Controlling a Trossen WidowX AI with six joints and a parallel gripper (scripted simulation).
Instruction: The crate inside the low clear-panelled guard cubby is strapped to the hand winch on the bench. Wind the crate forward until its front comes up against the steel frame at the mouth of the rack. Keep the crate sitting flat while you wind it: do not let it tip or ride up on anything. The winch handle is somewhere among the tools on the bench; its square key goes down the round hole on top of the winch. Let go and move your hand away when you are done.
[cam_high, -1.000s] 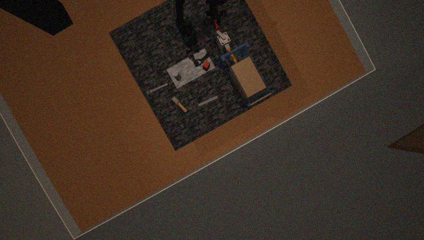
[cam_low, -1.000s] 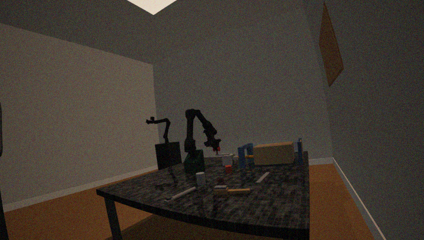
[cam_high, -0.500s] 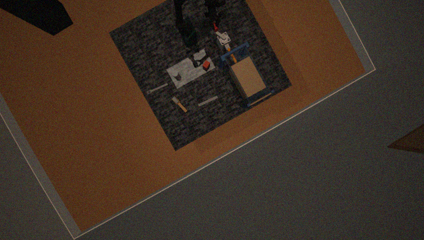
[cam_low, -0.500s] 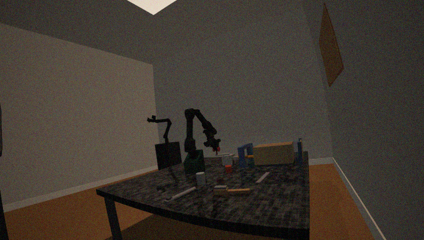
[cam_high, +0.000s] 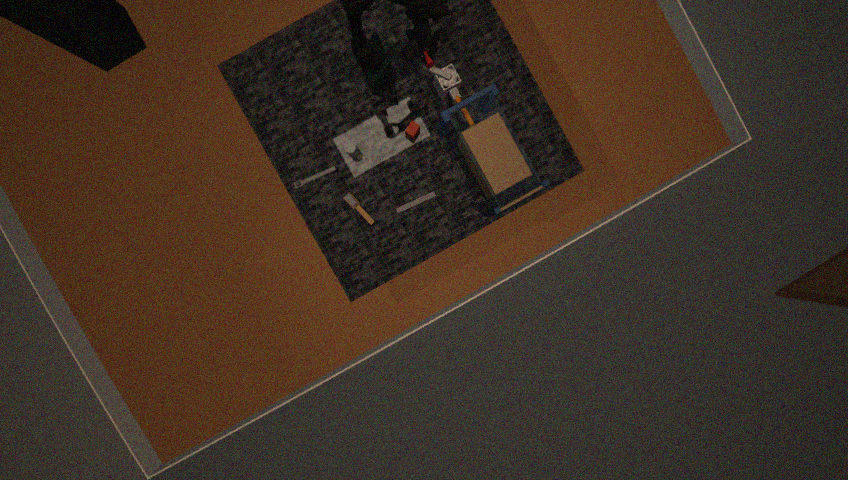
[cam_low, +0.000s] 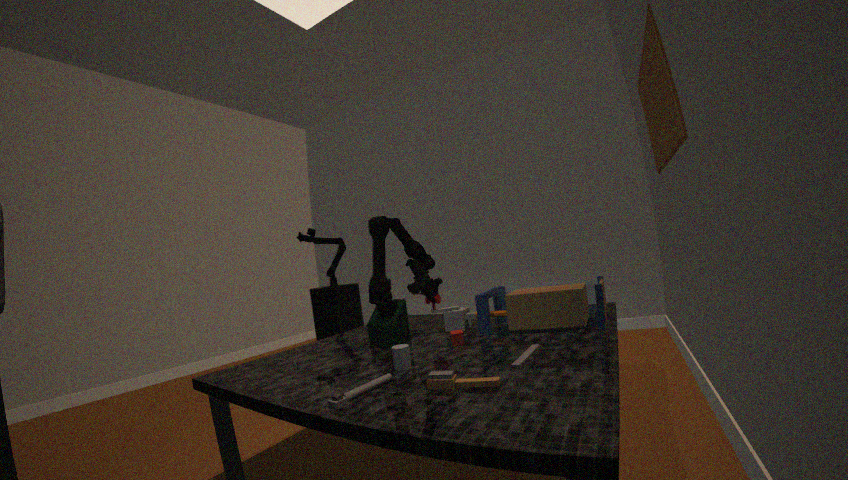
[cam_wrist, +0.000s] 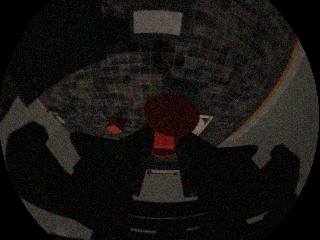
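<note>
Now: the winch handle 30 mm below my gripper tip, 20 mm to the left of it and 20 mm ahead of it. The rest, counted from my gripper tip: red grip: 10 mm behind; blue steel frame: 230 mm ahead, 60 mm to the left, 30 mm below; winch: 100 mm below, 50 mm to the left, 50 mm ahead.
</note>
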